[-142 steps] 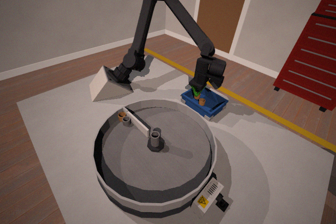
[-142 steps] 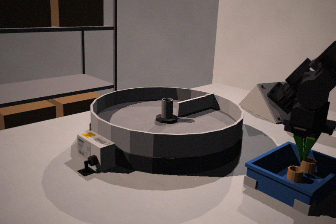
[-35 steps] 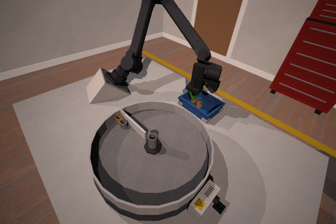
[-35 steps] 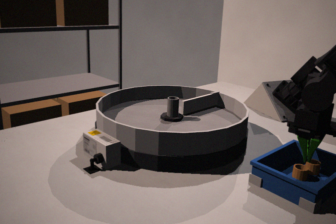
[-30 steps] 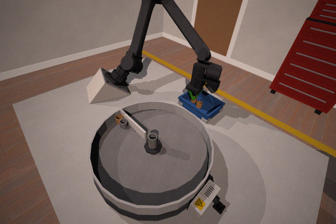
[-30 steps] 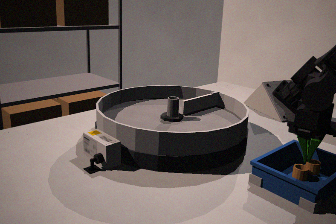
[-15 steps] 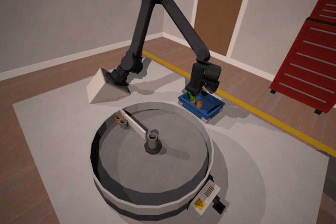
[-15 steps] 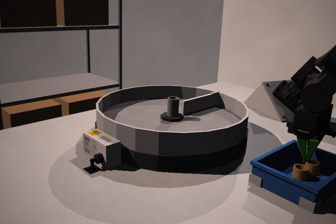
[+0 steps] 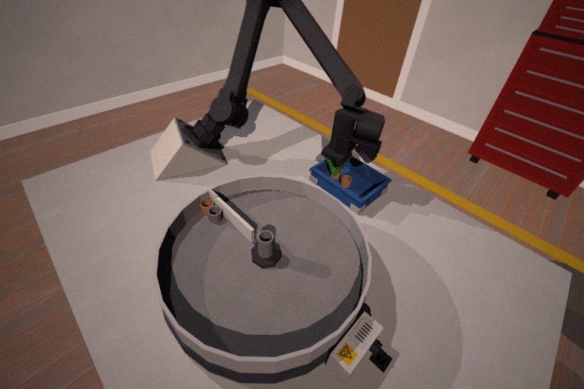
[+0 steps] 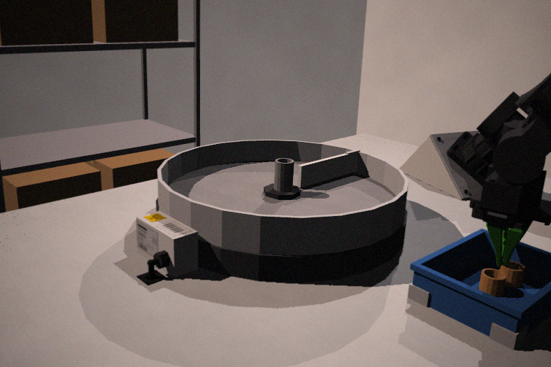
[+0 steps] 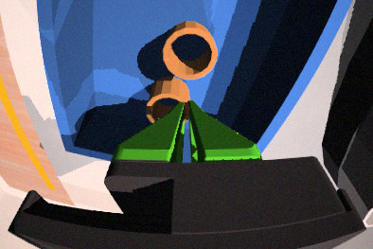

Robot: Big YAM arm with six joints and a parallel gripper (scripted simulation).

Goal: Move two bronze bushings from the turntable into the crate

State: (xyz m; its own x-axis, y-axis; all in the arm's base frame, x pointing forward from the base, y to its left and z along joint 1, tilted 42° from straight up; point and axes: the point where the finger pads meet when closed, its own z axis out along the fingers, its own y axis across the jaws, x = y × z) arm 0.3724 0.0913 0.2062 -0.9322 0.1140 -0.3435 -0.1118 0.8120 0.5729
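Right now my hand is 50 mm short of the blue crate, 10 mm to the right of it and 10 mm above it. The rest, counted from my hand: turntable (60 mm ahead, 360 mm to the right, 20 mm above).
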